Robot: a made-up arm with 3 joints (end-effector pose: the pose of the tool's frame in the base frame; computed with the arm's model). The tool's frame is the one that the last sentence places. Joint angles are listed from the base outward.
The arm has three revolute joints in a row. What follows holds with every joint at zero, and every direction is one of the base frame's. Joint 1 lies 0.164 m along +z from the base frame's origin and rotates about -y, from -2.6 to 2.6 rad. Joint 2 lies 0.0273 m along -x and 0.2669 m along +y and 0.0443 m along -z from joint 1 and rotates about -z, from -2.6 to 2.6 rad. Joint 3 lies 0.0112 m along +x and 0.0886 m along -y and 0.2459 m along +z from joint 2 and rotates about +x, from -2.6 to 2.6 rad. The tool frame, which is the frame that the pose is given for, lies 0.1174 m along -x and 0.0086 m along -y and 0.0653 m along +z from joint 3; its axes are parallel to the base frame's.
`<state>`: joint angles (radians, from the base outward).
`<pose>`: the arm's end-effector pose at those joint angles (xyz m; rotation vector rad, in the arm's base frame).
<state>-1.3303 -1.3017 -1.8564</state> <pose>0.1781 0.1583 0.2415 -0.6233 -0.1966 1.5271</pose>
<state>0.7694 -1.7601 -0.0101</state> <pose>-0.1229 0.1808 0.4167 -0.6805 -0.5652 1.6609</pose>
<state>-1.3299 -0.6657 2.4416</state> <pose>0.1337 0.1037 0.2321 2.3162 1.3319 -1.3866</pose>
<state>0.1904 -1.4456 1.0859</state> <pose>0.0642 0.1428 0.4049 0.7475 0.6288 1.3528</pose>
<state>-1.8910 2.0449 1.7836</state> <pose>0.2058 0.4301 0.2146 -0.4340 -0.2715 -1.4150</pose>
